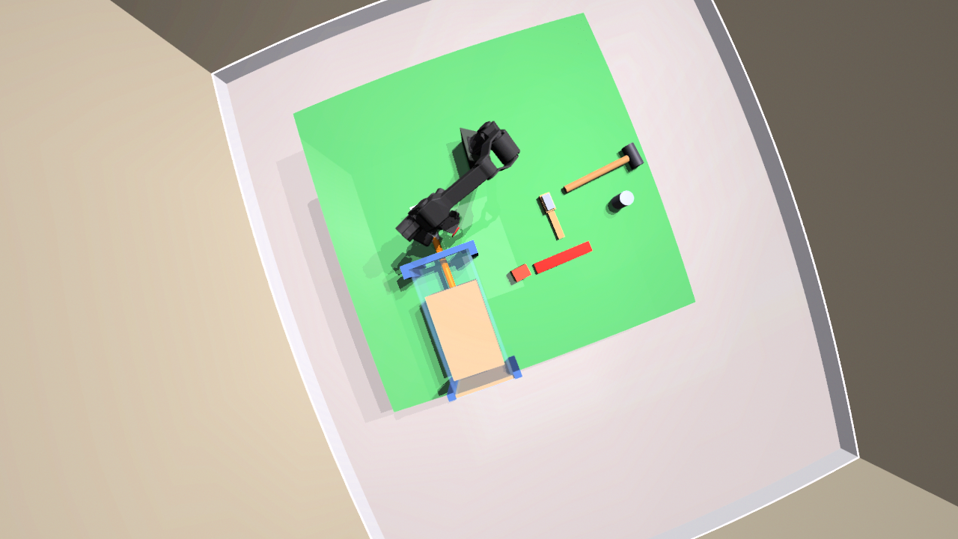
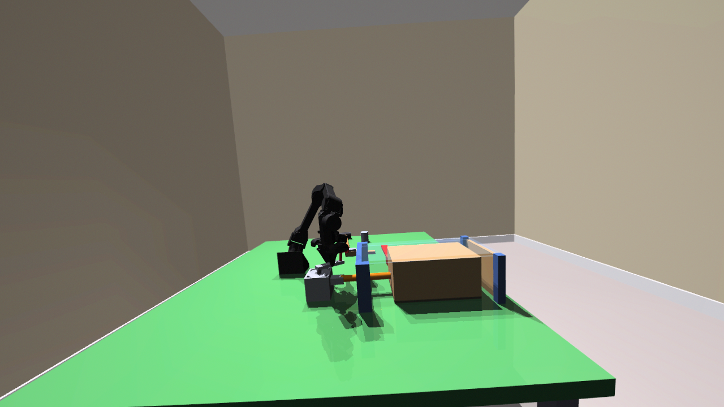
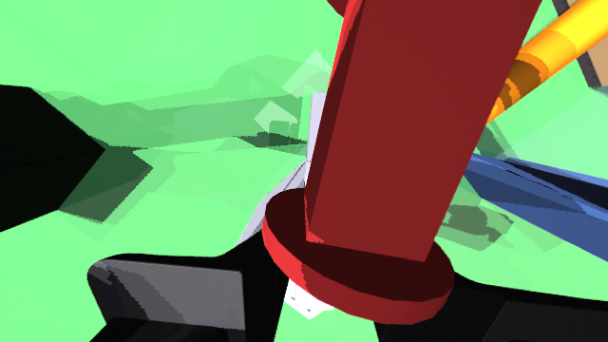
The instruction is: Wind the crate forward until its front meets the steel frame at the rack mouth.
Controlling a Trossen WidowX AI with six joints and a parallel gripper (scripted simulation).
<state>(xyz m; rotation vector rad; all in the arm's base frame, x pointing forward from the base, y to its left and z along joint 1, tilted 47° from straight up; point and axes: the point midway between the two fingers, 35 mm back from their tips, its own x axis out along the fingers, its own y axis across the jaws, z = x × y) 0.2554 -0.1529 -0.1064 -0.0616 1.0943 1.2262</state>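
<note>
The red knob lies 30 mm ahead of my gripper tip, 40 mm to the left of it and 40 mm above it. Also, from my gripper tip: blue steel frame: 120 mm ahead, 10 mm to the right, 10 mm above; winch: 50 mm behind, 50 mm to the right, 70 mm below; winch handle: 10 mm ahead, 10 mm to the left, 10 mm above.
</note>
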